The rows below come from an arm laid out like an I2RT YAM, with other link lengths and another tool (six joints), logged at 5 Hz.
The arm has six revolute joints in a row. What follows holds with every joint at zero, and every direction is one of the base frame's. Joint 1 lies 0.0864 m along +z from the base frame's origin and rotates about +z. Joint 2 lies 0.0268 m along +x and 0.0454 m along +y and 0.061 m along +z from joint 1 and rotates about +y. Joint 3 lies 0.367 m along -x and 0.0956 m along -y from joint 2 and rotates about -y. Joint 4 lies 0.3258 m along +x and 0.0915 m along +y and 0.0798 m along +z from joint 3 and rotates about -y. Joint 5 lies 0.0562 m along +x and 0.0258 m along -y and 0.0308 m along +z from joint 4 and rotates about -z. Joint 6 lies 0.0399 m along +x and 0.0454 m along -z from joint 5 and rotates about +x. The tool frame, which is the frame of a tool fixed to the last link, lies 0.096 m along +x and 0.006 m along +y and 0.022 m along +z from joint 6; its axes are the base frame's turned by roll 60.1, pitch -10.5 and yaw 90 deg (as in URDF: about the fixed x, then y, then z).
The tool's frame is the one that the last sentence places.
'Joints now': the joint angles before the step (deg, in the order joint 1, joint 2, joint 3, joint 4, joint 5, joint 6). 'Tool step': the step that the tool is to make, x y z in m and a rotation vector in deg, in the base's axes. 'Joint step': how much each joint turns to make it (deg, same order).
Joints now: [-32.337 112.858 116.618 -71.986 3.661 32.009]
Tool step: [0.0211 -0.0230 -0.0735 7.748 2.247 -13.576]
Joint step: [-0.504 7.582 -0.004 0.701 -0.940 14.097]
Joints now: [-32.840 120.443 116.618 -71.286 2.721 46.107]
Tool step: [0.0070 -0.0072 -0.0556 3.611 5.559 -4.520]
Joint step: [0.130 5.452 0.008 -1.441 0.896 4.567]
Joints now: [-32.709 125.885 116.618 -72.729 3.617 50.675]
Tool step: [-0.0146 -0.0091 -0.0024 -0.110 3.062 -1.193]
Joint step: [-1.092 0.217 0.017 -2.292 1.771 -0.108]
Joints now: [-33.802 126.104 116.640 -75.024 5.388 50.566]
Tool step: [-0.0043 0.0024 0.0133 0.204 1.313 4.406]
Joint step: [-0.151 -0.432 1.618 -2.816 0.153 -4.610]
